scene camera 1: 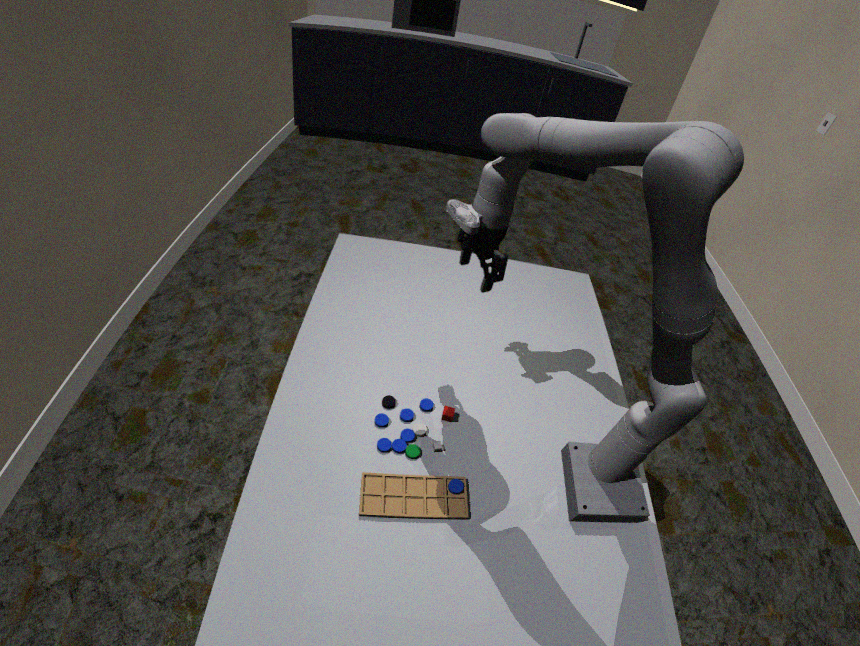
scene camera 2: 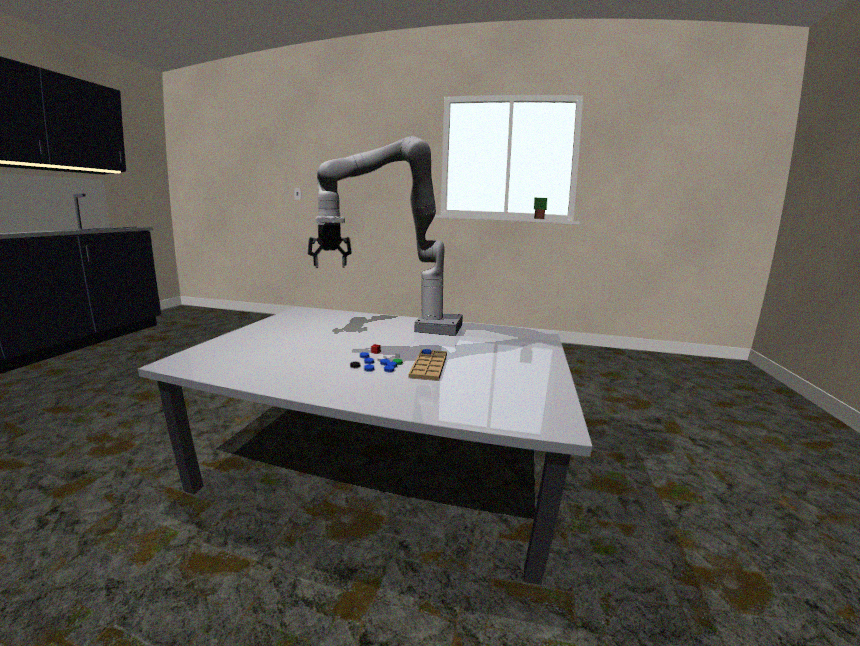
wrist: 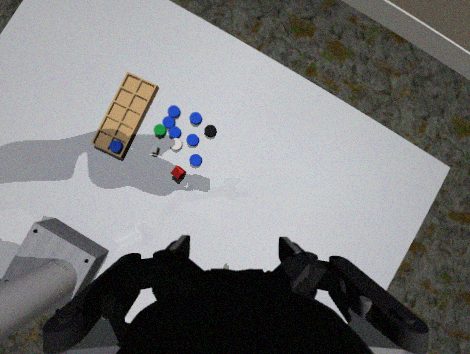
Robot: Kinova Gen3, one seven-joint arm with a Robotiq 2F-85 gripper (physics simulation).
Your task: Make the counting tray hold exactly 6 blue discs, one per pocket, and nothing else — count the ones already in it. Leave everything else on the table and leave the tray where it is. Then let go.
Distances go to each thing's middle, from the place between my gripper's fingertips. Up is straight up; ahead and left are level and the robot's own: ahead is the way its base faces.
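Scene:
There is the wooden counting tray (scene camera 1: 382, 495), and it sits 280 mm below my hand. It is also 90 mm ahead of my hand and 370 mm to the left of it.

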